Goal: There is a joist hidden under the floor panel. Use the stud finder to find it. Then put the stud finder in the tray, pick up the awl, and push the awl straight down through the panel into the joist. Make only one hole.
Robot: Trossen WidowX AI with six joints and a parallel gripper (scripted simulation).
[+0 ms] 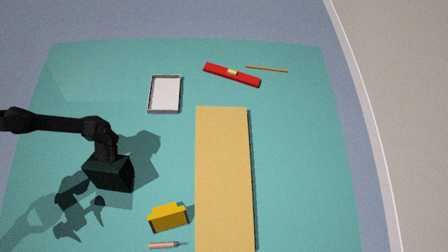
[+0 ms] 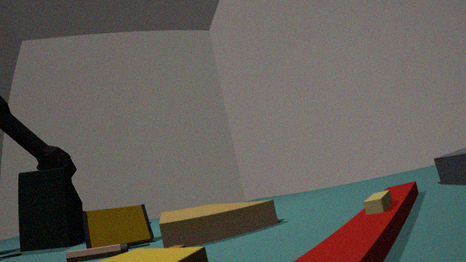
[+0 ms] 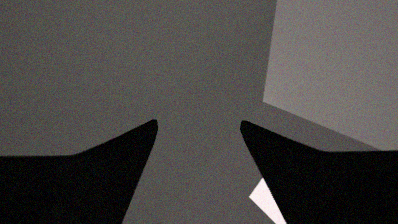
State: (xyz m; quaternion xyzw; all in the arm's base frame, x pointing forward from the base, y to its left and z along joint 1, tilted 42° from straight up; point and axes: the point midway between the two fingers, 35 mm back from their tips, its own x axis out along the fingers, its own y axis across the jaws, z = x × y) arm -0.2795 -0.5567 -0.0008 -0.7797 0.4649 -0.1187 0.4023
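My gripper tip is now 480 mm above the stud finder, 470 mm short of it and 330 mm to the right of it. Round my gripper tip: square indicator (480 mm below, 450 mm ahead, 330 mm to the left); then awl (510 mm ahead, 500 mm below, 230 mm to the left); then tray (780 mm to the left, 490 mm below, 390 mm ahead).
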